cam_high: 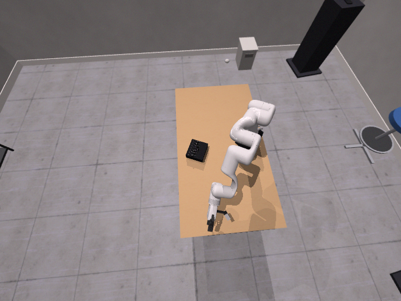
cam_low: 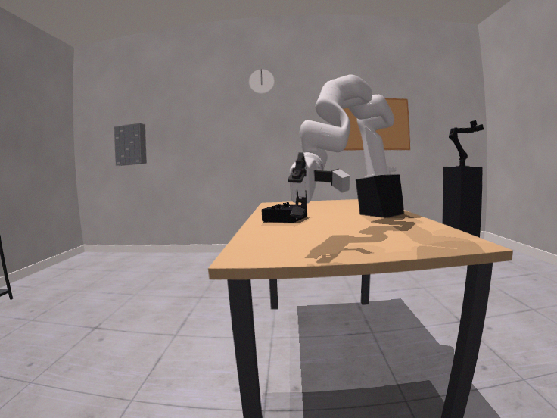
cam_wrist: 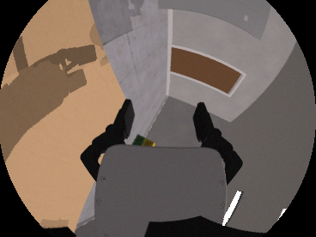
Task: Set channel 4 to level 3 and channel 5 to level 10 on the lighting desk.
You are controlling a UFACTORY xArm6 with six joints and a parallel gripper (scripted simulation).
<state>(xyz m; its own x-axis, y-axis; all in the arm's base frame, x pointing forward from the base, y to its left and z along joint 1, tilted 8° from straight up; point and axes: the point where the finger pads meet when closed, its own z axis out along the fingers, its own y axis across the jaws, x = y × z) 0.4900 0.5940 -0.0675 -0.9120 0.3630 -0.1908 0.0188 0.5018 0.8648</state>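
My hand is 6 cm past the fader cap, 59 cm to the left of it and 8 cm above it.
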